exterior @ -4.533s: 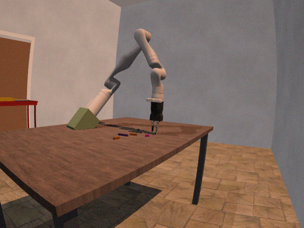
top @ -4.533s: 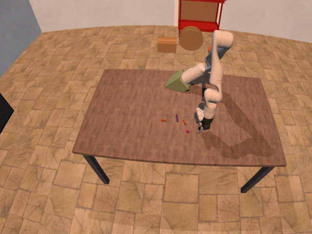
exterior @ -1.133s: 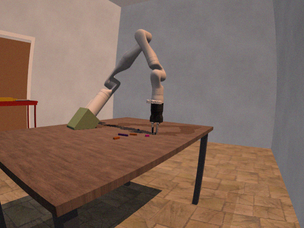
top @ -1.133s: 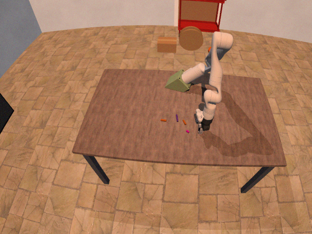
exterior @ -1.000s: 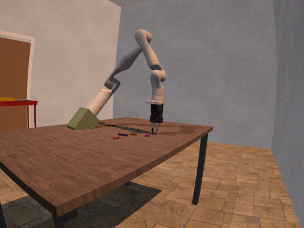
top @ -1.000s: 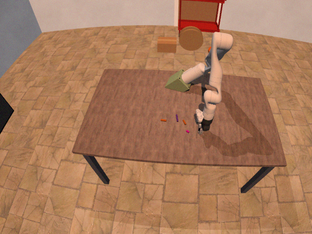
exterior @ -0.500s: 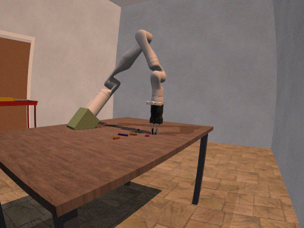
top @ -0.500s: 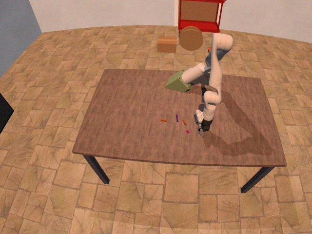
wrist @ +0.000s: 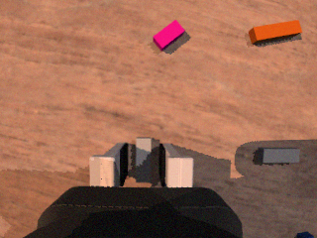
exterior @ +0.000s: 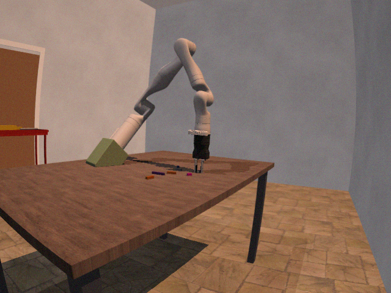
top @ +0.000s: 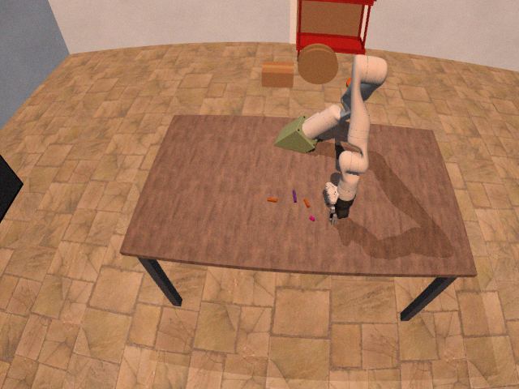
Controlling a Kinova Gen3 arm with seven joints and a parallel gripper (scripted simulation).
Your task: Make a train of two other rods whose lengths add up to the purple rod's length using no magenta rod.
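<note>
The magenta rod is 9 cm to the right of my hand and 1 cm below it. Round my hand: purple rod: 11 cm behind, 16 cm to the right, 1 cm below; blue rod: 14 cm behind, 5 cm to the left, 1 cm below; orange rod: 9 cm behind, 26 cm to the right, 1 cm below.
</note>
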